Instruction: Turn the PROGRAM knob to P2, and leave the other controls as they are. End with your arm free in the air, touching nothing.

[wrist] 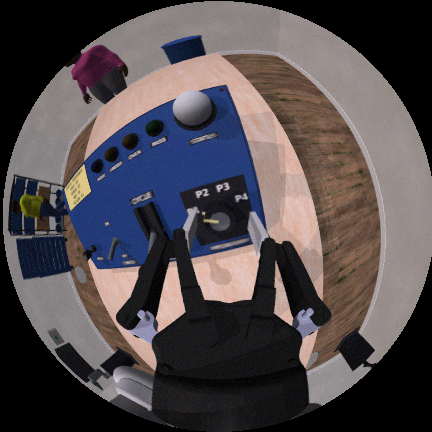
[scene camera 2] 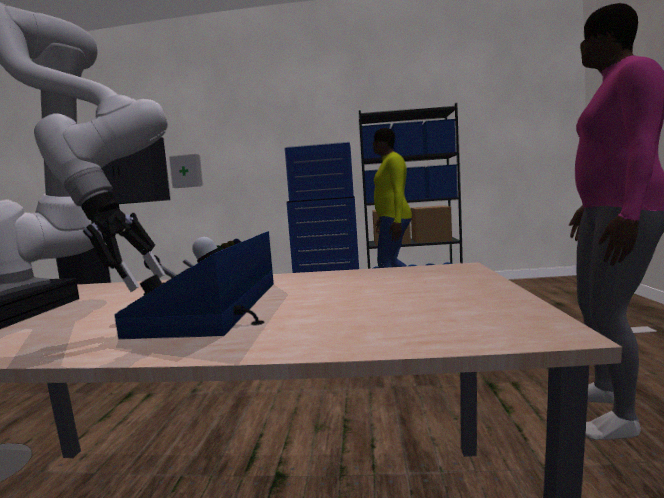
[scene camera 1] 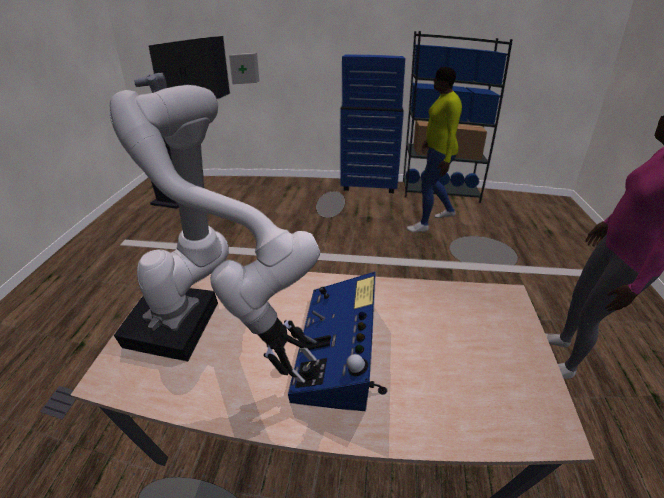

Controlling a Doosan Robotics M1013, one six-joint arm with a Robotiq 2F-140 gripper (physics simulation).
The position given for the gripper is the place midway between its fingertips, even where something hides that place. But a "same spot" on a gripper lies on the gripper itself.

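The gripper is visible in scene camera 1 (307, 370), in scene camera 2 and in the wrist view. For the gripper, (scene camera 2: 109, 254) and (wrist: 288, 251) are the same spot. For a blue sloped console, (scene camera 2: 208, 299) and (scene camera 1: 359, 398) are the same spot.
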